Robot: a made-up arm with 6 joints. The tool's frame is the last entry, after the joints.
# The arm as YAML. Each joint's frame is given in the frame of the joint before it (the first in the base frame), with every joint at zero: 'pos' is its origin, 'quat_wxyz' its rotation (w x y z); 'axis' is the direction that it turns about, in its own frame. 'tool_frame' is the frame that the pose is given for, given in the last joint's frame.
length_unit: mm
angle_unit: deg
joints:
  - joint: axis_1
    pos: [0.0, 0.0, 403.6]
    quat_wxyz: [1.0, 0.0, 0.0, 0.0]
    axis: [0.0, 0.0, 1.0]
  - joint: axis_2
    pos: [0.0, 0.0, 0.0]
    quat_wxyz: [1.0, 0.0, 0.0, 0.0]
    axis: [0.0, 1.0, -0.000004]
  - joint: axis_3
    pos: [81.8, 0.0, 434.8]
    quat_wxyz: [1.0, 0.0, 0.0, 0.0]
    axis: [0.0, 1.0, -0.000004]
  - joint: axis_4
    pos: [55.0, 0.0, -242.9]
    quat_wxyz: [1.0, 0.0, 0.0, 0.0]
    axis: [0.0, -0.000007, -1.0]
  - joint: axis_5
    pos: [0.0, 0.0, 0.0]
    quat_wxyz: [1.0, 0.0, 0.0, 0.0]
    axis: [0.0, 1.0, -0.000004]
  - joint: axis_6
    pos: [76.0, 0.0, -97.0]
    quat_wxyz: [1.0, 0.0, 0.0, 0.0]
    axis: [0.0, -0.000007, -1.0]
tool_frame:
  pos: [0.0, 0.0, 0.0]
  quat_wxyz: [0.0, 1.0, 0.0, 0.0]
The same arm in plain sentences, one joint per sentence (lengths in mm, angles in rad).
The arm has six revolute joints in a row. What follows holds with every joint at zero, and every direction is one of the base frame's.
Joint 1 sits 403.6 mm along +z from the base frame's origin and turns about +z.
Joint 2 sits at the same point as joint 1 and turns about +y.
Joint 3 sits 81.8 mm along +x and 434.8 mm along +z from joint 2 and turns about +y.
Joint 4 sits 55 mm along +x and 242.9 mm along -z from joint 3 and turns about -z.
Joint 5 sits at the same point as joint 4 and turns about +y.
Joint 6 sits 76 mm along +x and 97 mm along -z from joint 5 and turns about -z.
The tool frame, which is the frame that the pose is given for, sits at the same point as joint 6; its axes are the base frame's turned by roll 3.1416, pitch 0 and yaw 0 rad (as in URDF: about the fixed x, then y, then z).

